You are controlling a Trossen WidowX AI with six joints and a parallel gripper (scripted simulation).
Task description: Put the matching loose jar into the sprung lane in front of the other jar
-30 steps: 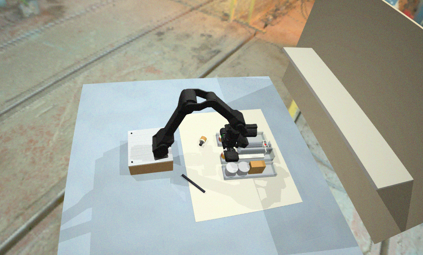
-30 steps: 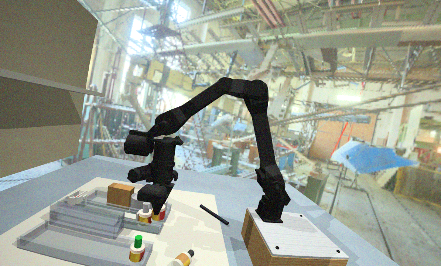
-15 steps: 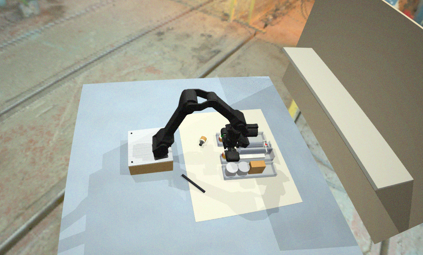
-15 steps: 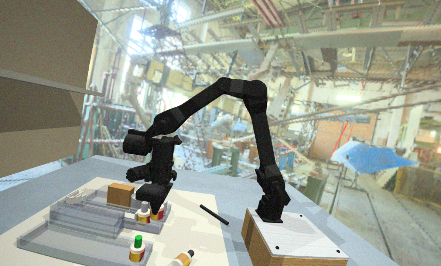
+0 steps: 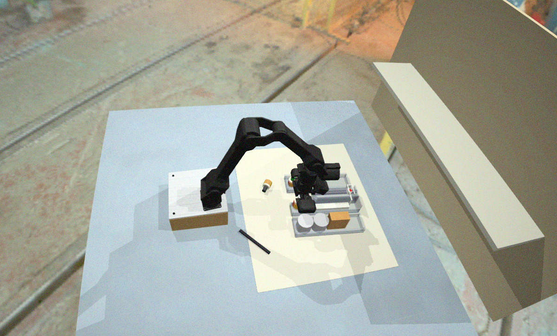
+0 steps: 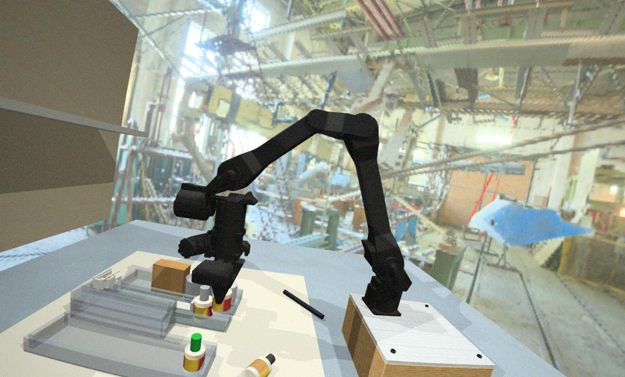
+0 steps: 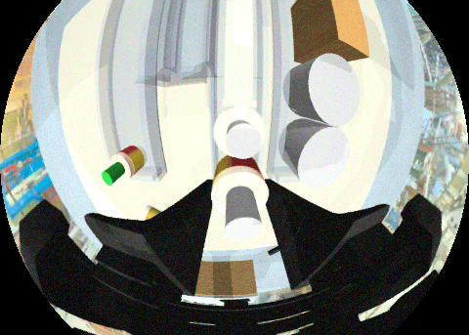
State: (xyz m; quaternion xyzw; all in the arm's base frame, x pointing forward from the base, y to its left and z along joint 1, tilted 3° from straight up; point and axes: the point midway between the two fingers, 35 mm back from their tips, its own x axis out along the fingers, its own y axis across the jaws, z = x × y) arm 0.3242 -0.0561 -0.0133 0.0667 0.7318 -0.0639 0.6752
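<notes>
Right now my gripper tip is 15 cm short of the white pusher plate and 1 cm above it. The rest, counted from my gripper tip: tan box: 13 cm ahead, 10 cm to the right, 2 cm below; then small bottle: 9 cm behind, 13 cm to the left, 4 cm below; then black rod: 20 cm behind, 9 cm to the right, 5 cm below.
</notes>
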